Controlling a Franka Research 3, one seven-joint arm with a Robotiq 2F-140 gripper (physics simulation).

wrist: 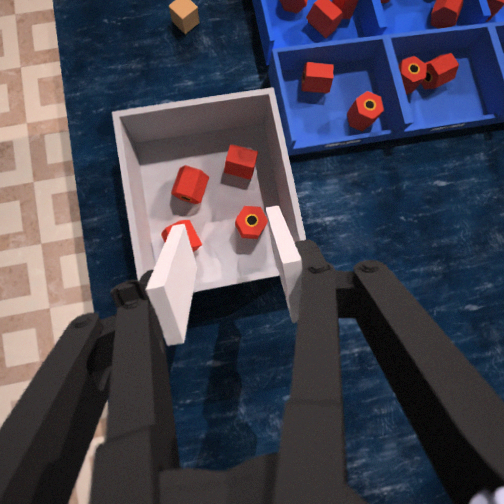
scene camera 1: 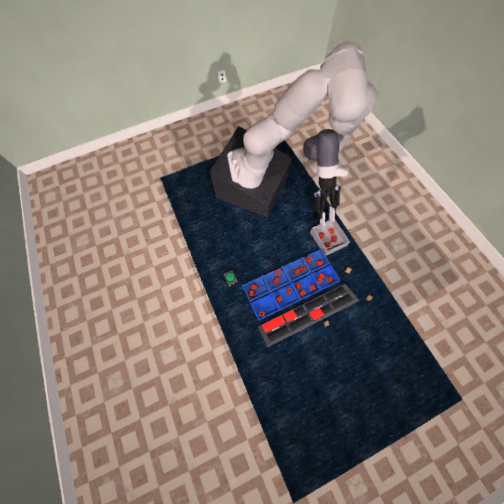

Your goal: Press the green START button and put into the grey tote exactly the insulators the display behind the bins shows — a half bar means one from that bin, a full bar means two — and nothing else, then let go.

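Note:
The grey tote (scene camera 1: 329, 237) (wrist: 206, 187) sits on the blue mat and holds several red insulators (wrist: 220, 195). My gripper (scene camera 1: 326, 214) (wrist: 227, 235) hangs just above the tote's near edge, open and empty. The blue bins (scene camera 1: 291, 288) (wrist: 385, 65) hold more red insulators. Behind them the dark display (scene camera 1: 310, 315) shows a full red bar (scene camera 1: 273, 325) at the left and two half bars (scene camera 1: 290, 316) (scene camera 1: 317, 314). The green START button (scene camera 1: 230, 277) lies left of the bins.
Small tan cubes lie on the mat near the bins (scene camera 1: 347, 270) (scene camera 1: 369, 298) (scene camera 1: 326, 323); one shows in the wrist view (wrist: 184, 14). The arm's black base (scene camera 1: 251, 172) stands at the mat's far end. Tiled floor borders the mat.

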